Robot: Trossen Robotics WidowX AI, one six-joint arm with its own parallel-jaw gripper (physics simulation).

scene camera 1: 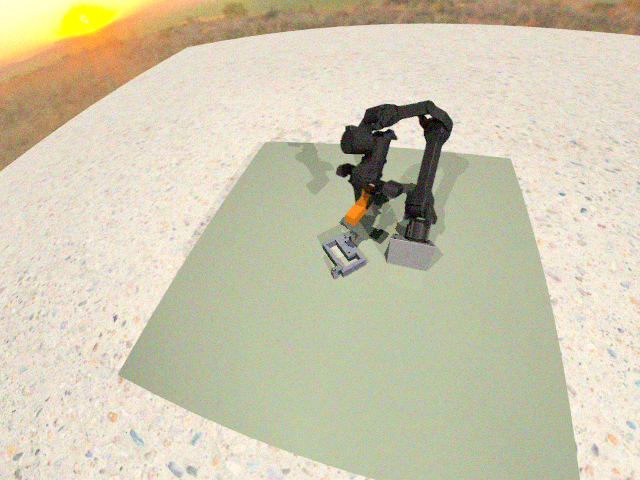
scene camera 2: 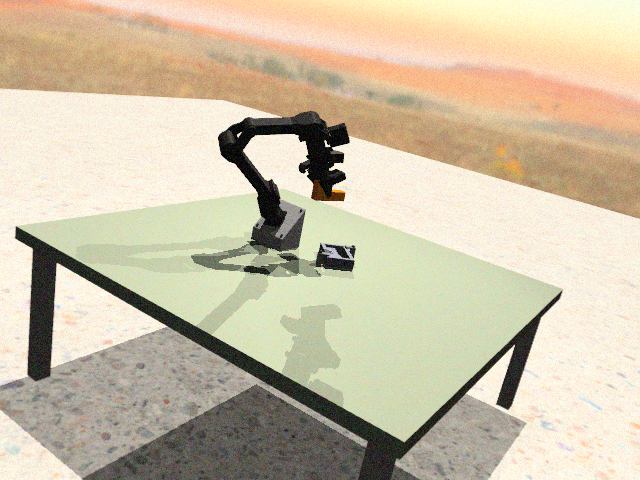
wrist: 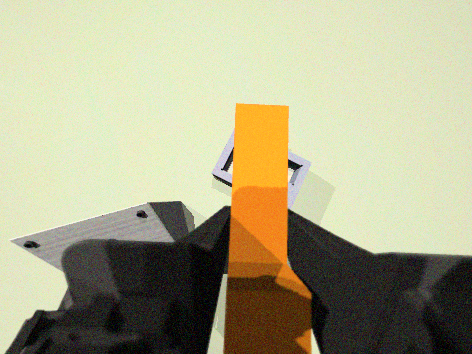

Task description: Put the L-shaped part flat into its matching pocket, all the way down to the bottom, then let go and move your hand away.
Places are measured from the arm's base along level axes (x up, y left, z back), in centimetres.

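Pixels of known places: gripper, fingertip midpoint: (scene camera 1: 361, 206) (scene camera 2: 326, 195) (wrist: 255, 213); arm's base at its link origin: (scene camera 1: 416, 240) (scene camera 2: 275, 218).
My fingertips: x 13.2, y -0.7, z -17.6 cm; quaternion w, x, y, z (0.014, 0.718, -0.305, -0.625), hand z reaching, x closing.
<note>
For each thing: its middle in the pictures, then the offset to it from my fingertips. Level surfaces: height alone.
- orange L-shaped part at the middle of its body: (wrist: 259, 201) (scene camera 1: 360, 204) (scene camera 2: 329, 190) dx +1.7, dy +0.7, dz -0.3 cm
- grey pocket block at the middle of its body: (wrist: 261, 168) (scene camera 2: 336, 254) (scene camera 1: 343, 253) dx -19.1, dy +3.8, dz -6.0 cm
- green table top at its surface level: dx -21.4 cm
The orange L-shaped part (scene camera 1: 355, 212) (scene camera 2: 336, 195) (wrist: 261, 150) is held in the air, with one arm pointing out from the fingers. My gripper (scene camera 1: 368, 192) (scene camera 2: 325, 188) (wrist: 255, 213) is shut on it, with a dark finger on each side. The grey pocket block (scene camera 1: 353, 267) (scene camera 2: 334, 262) (wrist: 226, 155) sits on the table top, below and apart from the part. Its rectangular rim and inner opening show in scene camera 1. In the wrist view the part covers the middle of the block, and the block looks turned relative to the part.
The arm's grey base (scene camera 1: 410, 253) (scene camera 2: 279, 235) (wrist: 100, 227) stands on the green table top (scene camera 1: 361, 361) (scene camera 2: 439, 310) (wrist: 375, 75) beside the block. It shows at the lower left in the wrist view. Shadows of the arm fall across the table.
</note>
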